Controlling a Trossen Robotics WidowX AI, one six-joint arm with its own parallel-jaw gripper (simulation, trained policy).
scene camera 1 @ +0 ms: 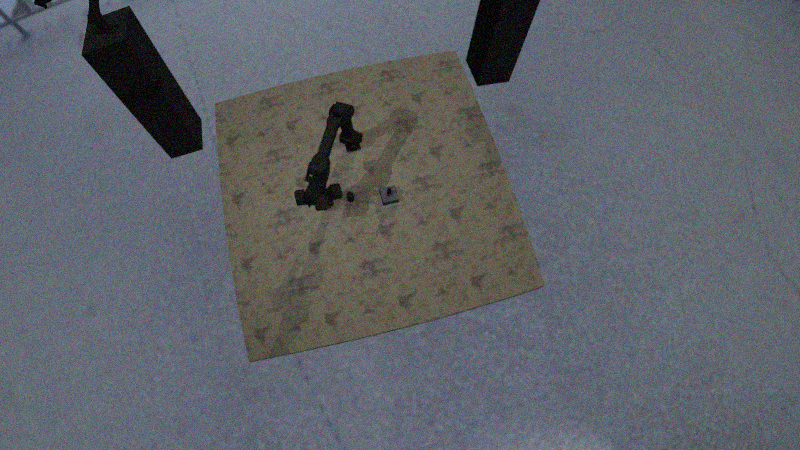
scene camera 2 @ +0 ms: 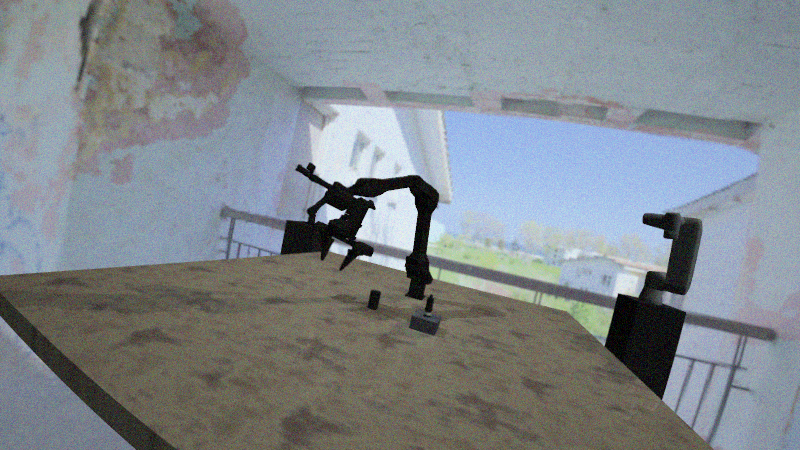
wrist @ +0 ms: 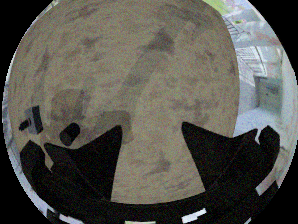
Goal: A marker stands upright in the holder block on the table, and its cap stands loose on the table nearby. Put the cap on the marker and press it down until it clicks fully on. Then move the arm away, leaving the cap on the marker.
In view: my gripper (scene camera 2: 330,265).
My gripper shows as well in the wrist view (wrist: 152,127).
